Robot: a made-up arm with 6 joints. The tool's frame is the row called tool.
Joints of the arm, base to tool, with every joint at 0 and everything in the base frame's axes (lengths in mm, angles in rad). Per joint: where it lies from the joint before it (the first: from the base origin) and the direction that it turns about. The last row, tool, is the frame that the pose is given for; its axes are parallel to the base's.
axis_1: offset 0.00 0.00 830.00 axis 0 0 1
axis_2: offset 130.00 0.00 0.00 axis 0 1 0
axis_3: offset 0.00 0.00 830.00 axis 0 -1 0
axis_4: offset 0.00 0.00 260.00 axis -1 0 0
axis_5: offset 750.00 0.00 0.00 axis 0 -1 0
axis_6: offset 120.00 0.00 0.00 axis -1 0 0
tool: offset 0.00 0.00 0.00
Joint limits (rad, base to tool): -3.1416..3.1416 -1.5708..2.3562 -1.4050..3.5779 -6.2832..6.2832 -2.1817..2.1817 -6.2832..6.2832
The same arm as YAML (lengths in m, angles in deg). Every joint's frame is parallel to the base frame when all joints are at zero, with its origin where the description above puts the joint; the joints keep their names.
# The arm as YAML. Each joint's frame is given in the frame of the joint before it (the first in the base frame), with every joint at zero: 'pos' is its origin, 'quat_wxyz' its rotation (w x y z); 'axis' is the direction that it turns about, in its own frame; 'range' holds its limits. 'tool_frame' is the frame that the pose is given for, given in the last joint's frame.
length_unit: m
angle_unit: deg
joints:
  - joint: axis_1
    pos: [0.0, 0.0, 0.83]
    quat_wxyz: [1.0, 0.0, 0.0, 0.0]
    axis: [0.0, 0.0, 1.0]
    range: [-180.0, 180.0]
  - joint: axis_2
    pos: [0.13, 0.0, 0.0]
    quat_wxyz: [1.0, 0.0, 0.0, 0.0]
    axis: [0.0, 1.0, 0.0]
    range: [-90.0, 135.0]
  - joint: axis_3
    pos: [0.0, 0.0, 0.83]
    quat_wxyz: [1.0, 0.0, 0.0, 0.0]
    axis: [0.0, -1.0, 0.0]
    range: [-80.5, 205.0]
  - joint: axis_4
    pos: [0.0, 0.0, 0.26]
    quat_wxyz: [1.0, 0.0, 0.0, 0.0]
    axis: [-1.0, 0.0, 0.0]
    range: [-360.0, 360.0]
  - joint: axis_5
    pos: [0.75, 0.0, 0.0]
    quat_wxyz: [1.0, 0.0, 0.0, 0.0]
    axis: [0.0, -1.0, 0.0]
    range: [-125.0, 125.0]
  - joint: axis_6
    pos: [0.12, 0.0, 0.0]
    quat_wxyz: [1.0, 0.0, 0.0, 0.0]
    axis: [-1.0, 0.0, 0.0]
    range: [-360.0, 360.0]
tool_frame:
  pos: [0.0, 0.0, 0.0]
  quat_wxyz: [1.0, 0.0, 0.0, 0.0]

